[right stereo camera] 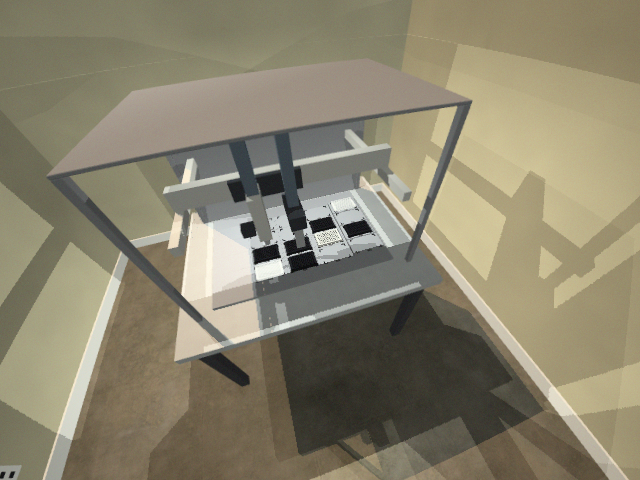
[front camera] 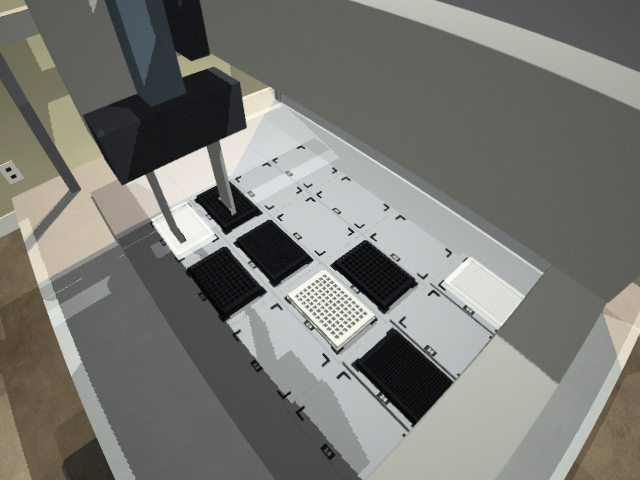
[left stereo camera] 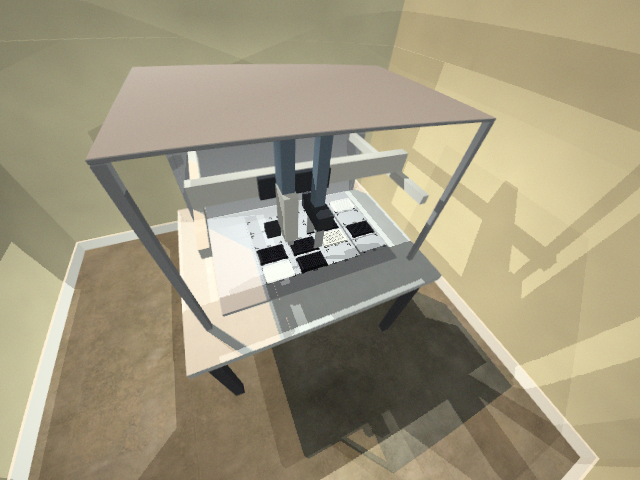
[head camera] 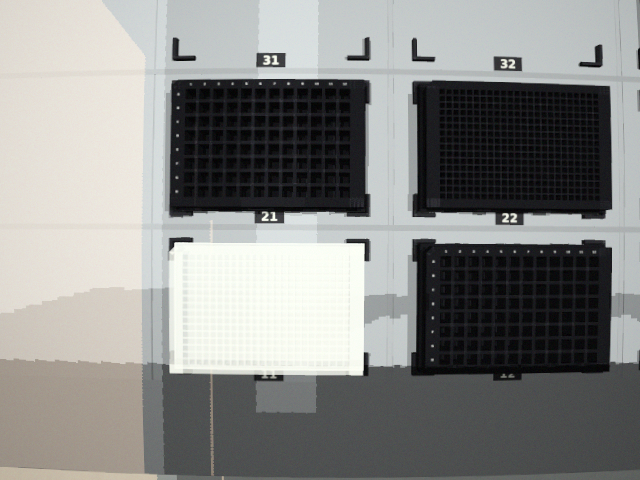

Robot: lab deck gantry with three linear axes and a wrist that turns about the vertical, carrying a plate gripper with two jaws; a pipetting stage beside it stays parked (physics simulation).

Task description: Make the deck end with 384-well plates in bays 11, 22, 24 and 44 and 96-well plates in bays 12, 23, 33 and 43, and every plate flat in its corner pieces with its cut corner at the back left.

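Seen in the pictures: gripper, fingertip midpoint: (right stereo camera: 299,239) (front camera: 203,221) (left stereo camera: 314,239); robot's base, link origin: (right stereo camera: 257,281) (front camera: 152,224) (left stereo camera: 267,283) (head camera: 175,367).
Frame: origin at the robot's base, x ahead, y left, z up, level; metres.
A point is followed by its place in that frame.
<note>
My gripper (front camera: 206,226) {z 0.160, x 0.228, y 0.043 m} (left stereo camera: 314,239) {z 0.160, x 0.228, y 0.043 m} is open and empty, its jaws apart above the plates. A white 384-well plate (front camera: 187,228) {z 0.014, x 0.077, y 0.049 m} (head camera: 268,310) {z 0.014, x 0.066, y 0.043 m} lies in bay 11, cut corner back left. A black 96-well plate (front camera: 225,282) {z 0.013, x 0.238, y 0.041 m} (head camera: 519,310) {z 0.014, x 0.227, y 0.043 m} lies in bay 12, cut corner back left. A black 96-well plate (head camera: 268,144) {z 0.014, x 0.065, y 0.149 m} lies in bay 21 and a black 384-well plate (front camera: 273,251) {z 0.014, x 0.238, y 0.146 m} (head camera: 519,147) {z 0.013, x 0.227, y 0.149 m} in bay 22. Bay 23 has a white 96-well plate (front camera: 330,310) {z 0.014, x 0.400, y 0.143 m}, bay 24 a black 384-well plate (front camera: 405,377) {z 0.026, x 0.558, y 0.146 m}, bay 33 a black 96-well plate (front camera: 374,273) {z 0.009, x 0.394, y 0.255 m}, bay 44 a white 384-well plate (front camera: 485,289) {z 0.028, x 0.554, y 0.365 m}.
Bays 13, 14, 32, 34, 42 and 43 show bare corner pieces. The grey pipetting stage (left stereo camera: 289,217) (right stereo camera: 261,219) hangs to the left of the gripper in the stereo views. The light gantry beam (left stereo camera: 227,186) (right stereo camera: 206,192) spans the deck behind them.
</note>
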